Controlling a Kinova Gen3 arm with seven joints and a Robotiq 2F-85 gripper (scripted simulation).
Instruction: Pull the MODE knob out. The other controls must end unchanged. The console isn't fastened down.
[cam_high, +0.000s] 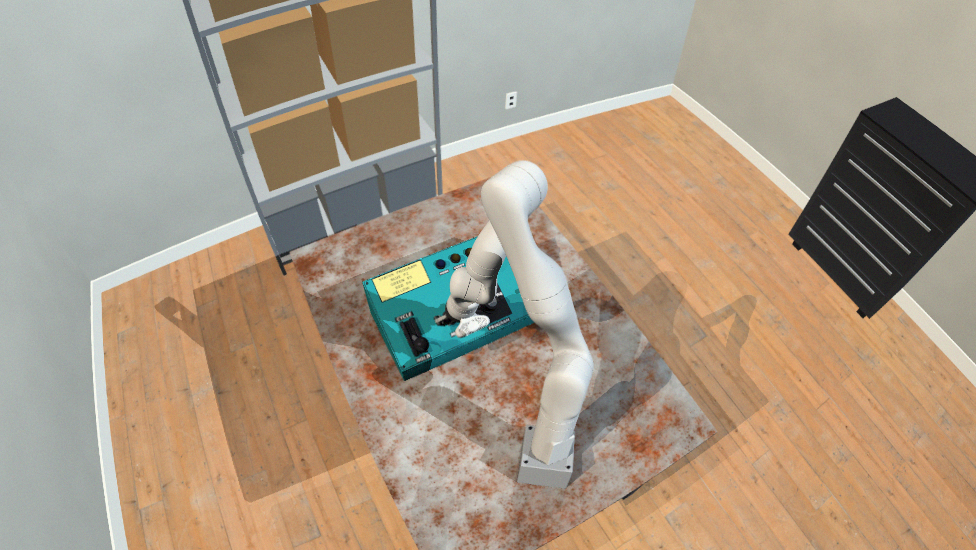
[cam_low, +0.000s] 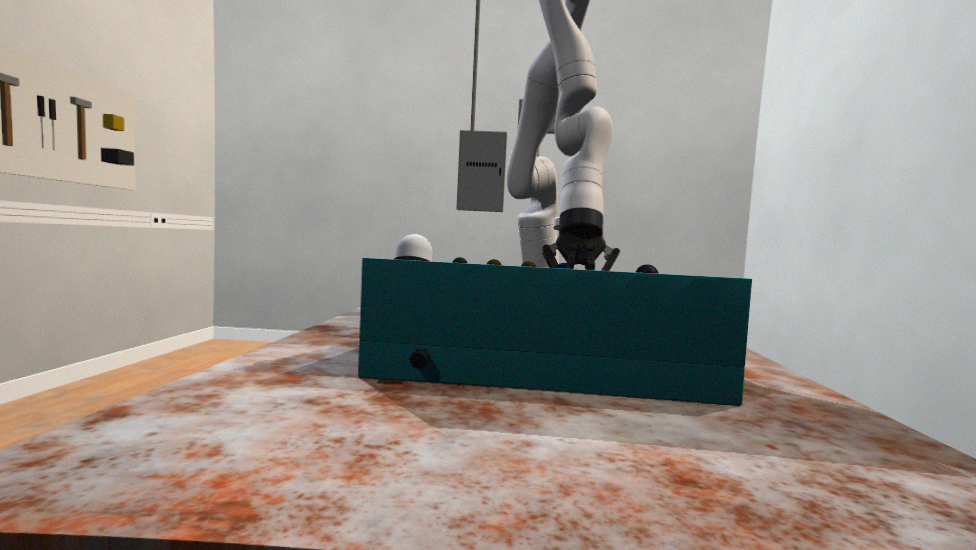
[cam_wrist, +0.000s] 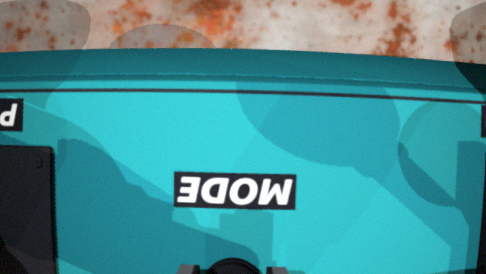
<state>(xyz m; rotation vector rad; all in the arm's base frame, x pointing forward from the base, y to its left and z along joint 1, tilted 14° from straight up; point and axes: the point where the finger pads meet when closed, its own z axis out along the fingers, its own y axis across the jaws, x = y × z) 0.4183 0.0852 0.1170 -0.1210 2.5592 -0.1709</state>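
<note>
Right now my hand is 1 cm above the mode knob. The rest, counted from my hand: program dial 1 cm ahead, 11 cm to the right, 1 cm below; then hold lever 2 cm behind, 12 cm to the left; then check switch 1 cm ahead, 24 cm to the right, 1 cm below.
</note>
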